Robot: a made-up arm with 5 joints. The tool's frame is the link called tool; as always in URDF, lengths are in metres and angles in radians. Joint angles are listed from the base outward. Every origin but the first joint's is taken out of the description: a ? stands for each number. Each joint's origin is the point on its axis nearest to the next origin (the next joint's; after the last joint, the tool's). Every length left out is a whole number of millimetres.
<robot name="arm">
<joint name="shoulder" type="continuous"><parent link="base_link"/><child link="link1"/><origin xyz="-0.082 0.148 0.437" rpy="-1.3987 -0.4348 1.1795"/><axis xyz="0 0 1"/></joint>
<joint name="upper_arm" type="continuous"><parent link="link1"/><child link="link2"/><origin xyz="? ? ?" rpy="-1.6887 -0.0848 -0.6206"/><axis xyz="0 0 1"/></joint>
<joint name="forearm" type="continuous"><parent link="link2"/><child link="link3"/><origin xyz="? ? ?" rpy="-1.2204 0.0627 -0.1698"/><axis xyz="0 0 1"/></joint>
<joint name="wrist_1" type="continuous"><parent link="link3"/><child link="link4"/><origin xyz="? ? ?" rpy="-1.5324 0.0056 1.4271"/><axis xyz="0 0 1"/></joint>
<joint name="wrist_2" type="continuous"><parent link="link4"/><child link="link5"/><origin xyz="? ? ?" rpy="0.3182 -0.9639 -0.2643"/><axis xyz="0 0 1"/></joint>
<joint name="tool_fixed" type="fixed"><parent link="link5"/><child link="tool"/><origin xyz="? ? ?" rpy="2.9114 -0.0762 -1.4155"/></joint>
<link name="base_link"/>
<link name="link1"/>
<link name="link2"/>
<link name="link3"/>
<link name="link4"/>
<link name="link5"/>
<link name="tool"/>
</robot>
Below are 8 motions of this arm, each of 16 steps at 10 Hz.
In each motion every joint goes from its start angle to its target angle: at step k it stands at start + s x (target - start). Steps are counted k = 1, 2, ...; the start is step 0. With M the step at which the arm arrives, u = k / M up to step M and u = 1 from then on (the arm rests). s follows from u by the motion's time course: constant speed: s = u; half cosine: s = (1 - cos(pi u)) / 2; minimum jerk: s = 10 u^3 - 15 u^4 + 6 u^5.
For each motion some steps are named. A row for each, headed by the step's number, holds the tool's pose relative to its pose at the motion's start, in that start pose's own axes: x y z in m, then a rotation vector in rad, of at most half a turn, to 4 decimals.
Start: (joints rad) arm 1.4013 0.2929 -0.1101 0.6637 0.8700
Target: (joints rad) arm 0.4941 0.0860 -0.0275 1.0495 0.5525
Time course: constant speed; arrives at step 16
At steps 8, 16:
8: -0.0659 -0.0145 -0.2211 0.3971 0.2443 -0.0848
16: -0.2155 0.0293 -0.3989 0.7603 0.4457 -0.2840

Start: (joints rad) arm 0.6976 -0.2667 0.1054 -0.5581 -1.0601
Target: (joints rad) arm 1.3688 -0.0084 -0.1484 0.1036 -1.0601
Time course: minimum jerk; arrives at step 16
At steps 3, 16:
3: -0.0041 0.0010 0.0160 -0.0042 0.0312 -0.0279
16: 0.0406 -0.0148 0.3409 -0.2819 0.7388 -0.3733

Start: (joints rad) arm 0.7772 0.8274 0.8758 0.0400 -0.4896
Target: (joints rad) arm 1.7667 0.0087 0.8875 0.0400 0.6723
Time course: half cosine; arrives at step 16
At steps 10, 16:
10: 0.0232 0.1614 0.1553 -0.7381 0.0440 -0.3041
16: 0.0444 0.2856 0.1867 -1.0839 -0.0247 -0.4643

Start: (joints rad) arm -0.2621 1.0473 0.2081 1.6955 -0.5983
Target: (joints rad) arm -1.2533 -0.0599 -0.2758 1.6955 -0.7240
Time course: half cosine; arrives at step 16
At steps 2, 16:
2: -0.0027 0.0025 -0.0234 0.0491 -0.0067 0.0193
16: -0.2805 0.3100 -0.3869 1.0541 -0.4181 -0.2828

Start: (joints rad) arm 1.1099 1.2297 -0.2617 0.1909 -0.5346
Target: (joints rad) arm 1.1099 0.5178 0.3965 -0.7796 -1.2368
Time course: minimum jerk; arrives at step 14
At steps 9, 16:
9: 0.0939 0.0180 -0.0662 0.2977 -0.3464 1.3013
16: 0.1092 0.0309 -0.0711 0.3462 -0.4444 1.7877

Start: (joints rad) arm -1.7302 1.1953 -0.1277 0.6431 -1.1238
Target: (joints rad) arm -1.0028 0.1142 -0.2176 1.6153 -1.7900
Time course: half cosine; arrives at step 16
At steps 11, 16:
11: -0.0181 -0.0190 0.1865 -1.5404 -0.5030 0.5189
16: -0.0094 -0.0109 0.2446 -1.9358 -0.6408 0.7024

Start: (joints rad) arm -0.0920 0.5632 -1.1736 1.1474 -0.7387
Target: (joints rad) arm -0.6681 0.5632 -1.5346 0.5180 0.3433
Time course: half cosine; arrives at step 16
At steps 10, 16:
10: -0.0139 0.1660 -0.0403 0.3377 0.3557 -0.4845
16: -0.0057 0.2432 -0.0377 0.4250 0.5601 -0.6713

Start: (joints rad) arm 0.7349 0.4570 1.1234 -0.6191 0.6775
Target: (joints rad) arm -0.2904 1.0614 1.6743 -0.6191 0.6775
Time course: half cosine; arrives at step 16
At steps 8, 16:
8: 0.0872 -0.0214 -0.1084 0.8093 0.2665 0.2359
16: 0.1532 0.0068 -0.1752 1.5845 0.6289 0.3527

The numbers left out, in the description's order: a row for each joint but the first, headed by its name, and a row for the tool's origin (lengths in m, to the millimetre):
upper_arm: -0.329 -0.164 0
forearm: -0.123 -0.127 0
wrist_1: -0.053 -0.012 0
wrist_2: 0.017 -0.034 0
tool: 0.04 -0.009 0

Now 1 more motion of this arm.
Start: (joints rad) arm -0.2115 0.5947 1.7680 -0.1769 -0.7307
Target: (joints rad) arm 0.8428 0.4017 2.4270 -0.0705 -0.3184
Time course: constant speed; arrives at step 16
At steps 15, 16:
15: 0.0788 0.2290 -0.1924 -0.3887 0.1380 -0.2305
16: 0.0786 0.2378 -0.2127 -0.4145 0.1448 -0.2497

